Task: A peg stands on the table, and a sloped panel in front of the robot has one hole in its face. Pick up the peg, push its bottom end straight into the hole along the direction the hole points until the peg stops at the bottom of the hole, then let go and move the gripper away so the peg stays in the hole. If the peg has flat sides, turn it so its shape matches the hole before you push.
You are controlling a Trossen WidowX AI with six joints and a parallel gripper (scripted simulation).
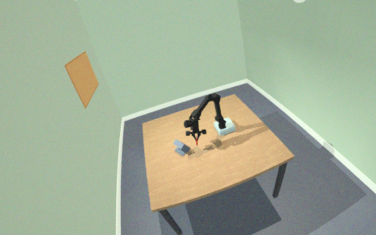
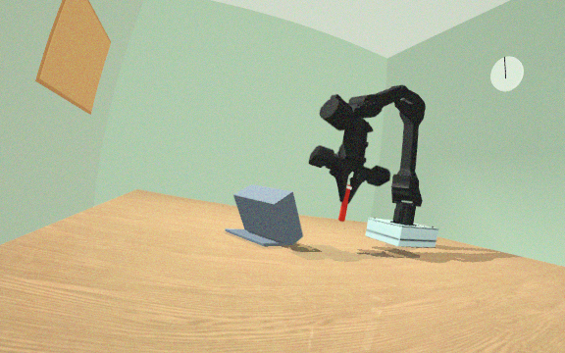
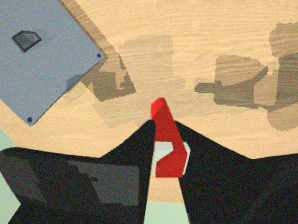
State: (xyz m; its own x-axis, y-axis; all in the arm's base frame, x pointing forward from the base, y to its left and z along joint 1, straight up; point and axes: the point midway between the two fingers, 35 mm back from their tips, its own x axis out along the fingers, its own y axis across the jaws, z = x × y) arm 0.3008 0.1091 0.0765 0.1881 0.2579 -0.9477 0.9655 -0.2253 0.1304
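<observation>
Right now my gripper tip is 140 mm short of the sloped panel, 70 mm to the left of it and 50 mm above it. The rest, counted from my gripper tip: red peg 20 mm above.
</observation>
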